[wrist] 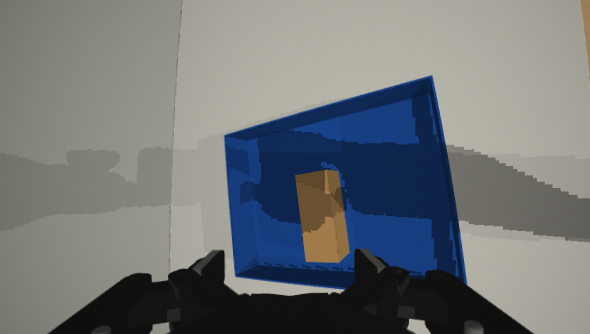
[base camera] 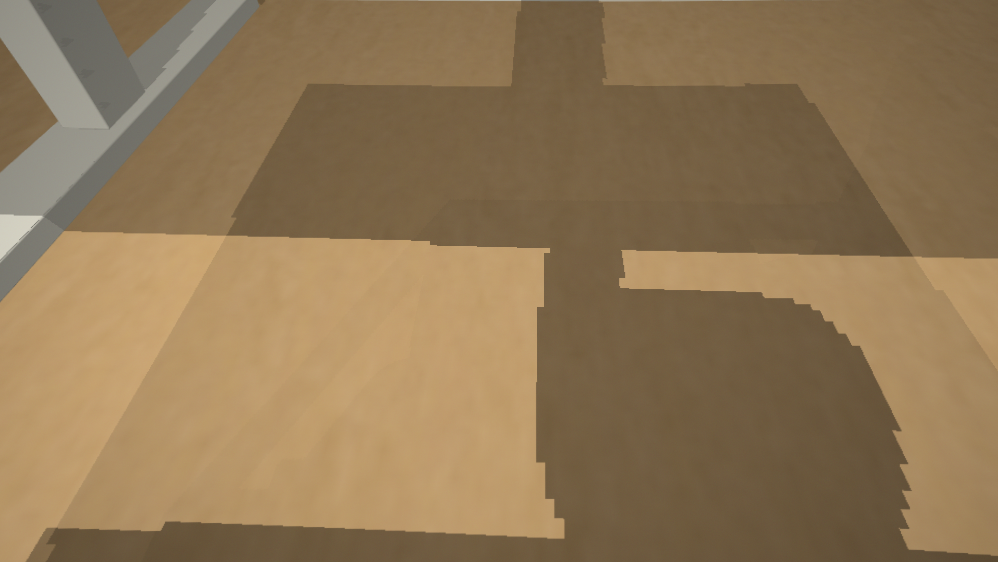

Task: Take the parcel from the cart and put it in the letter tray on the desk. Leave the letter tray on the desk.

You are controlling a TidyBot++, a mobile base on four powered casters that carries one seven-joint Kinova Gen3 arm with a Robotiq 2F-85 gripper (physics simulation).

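Frame: origin at the arm's base, x left, y up, z ahead, level; millimetres.
Where they show: gripper, between the fingertips: [wrist: 289, 264].
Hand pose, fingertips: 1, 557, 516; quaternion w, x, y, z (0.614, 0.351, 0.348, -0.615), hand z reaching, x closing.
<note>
After its pixels a point has its place, as x, y, z.
The parcel [wrist: 322, 220] @(3, 378, 568), a light brown box, lies inside the blue letter tray [wrist: 395, 225] @(12, 326, 475) in the wrist view, touching none of the fingers. The letter tray rests on the pale desk top [wrist: 300, 45] @(-305, 324, 630). My gripper [wrist: 289, 264] @(1, 557, 516) is open and empty, above the near side of the tray, with the parcel seen beyond and between its fingertips. The parcel, the tray and the gripper do not show in the base camera view. The cart cannot be made out in either view.
In the base camera view, a grey-white frame [base camera: 90, 164] with a slanting post stands on the wooden floor [base camera: 314, 390] @(145, -396, 314) at the upper left. Broad shadows fall across the floor. In the wrist view, a seam or edge runs down the pale surface left of the tray, and shadows cross it.
</note>
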